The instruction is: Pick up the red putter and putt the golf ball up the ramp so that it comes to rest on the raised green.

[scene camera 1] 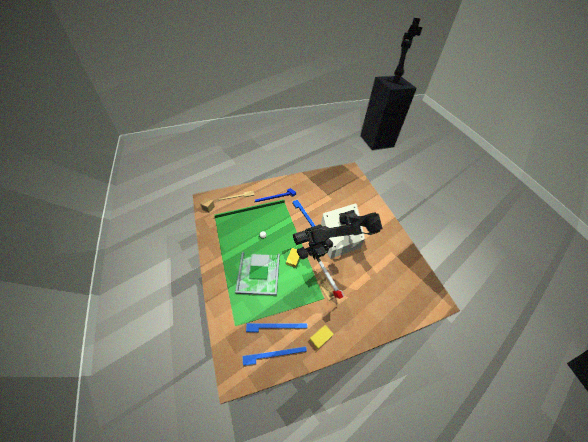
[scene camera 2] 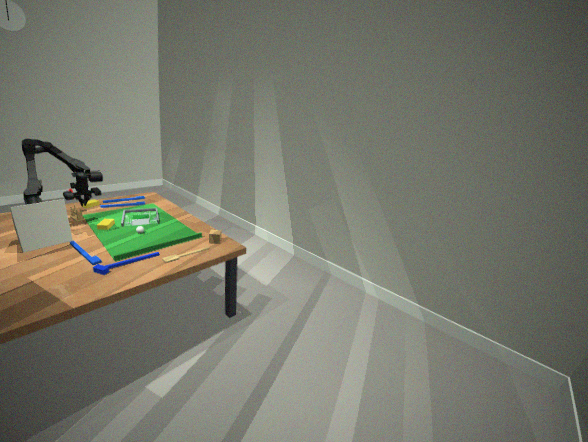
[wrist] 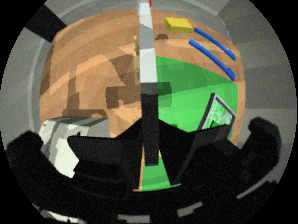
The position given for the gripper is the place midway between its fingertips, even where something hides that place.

Observation:
The gripper [wrist: 147,120] carries a red putter.

